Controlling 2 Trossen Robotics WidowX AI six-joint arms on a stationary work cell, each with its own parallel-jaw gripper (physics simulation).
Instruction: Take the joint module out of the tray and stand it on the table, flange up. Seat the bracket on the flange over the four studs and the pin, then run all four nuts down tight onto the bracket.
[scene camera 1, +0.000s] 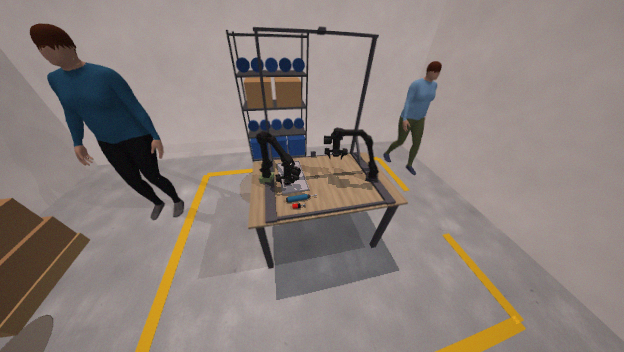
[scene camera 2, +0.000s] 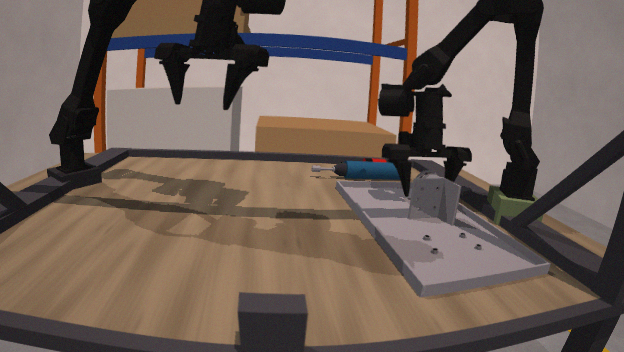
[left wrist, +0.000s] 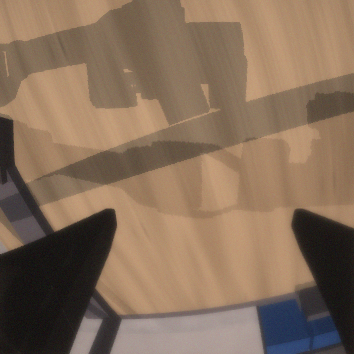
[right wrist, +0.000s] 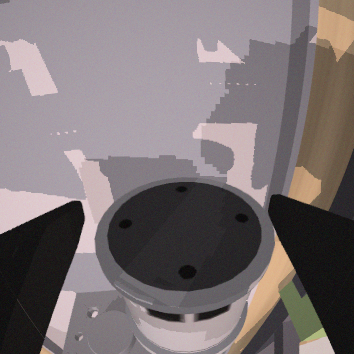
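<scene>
The grey joint module (right wrist: 187, 325) is between the open fingers of my right gripper (right wrist: 177, 207) (scene camera 2: 428, 186) in the right wrist view, its dark round end with several holes facing the camera; contact cannot be told. In scene camera 2 the bracket largely hides it. The grey bracket (scene camera 2: 434, 200) (right wrist: 77, 320) stands in the tray (scene camera 2: 480, 275) (right wrist: 150, 50) (scene camera 1: 295, 189). Several small nuts (scene camera 2: 435, 251) lie on the tray floor in front of it. My left gripper (scene camera 1: 335, 155) (scene camera 2: 202, 105) (left wrist: 205, 218) is open and empty, high above the wooden table (scene camera 2: 200, 280).
A blue driver (scene camera 1: 298, 198) (scene camera 2: 372, 170) lies beyond the tray in scene camera 2, with a red tool (scene camera 1: 296, 206) behind it. A green block (scene camera 1: 266, 178) (scene camera 2: 517, 206) (right wrist: 307, 310) is at the right arm's base. A dark frame (scene camera 2: 272, 302) edges the table.
</scene>
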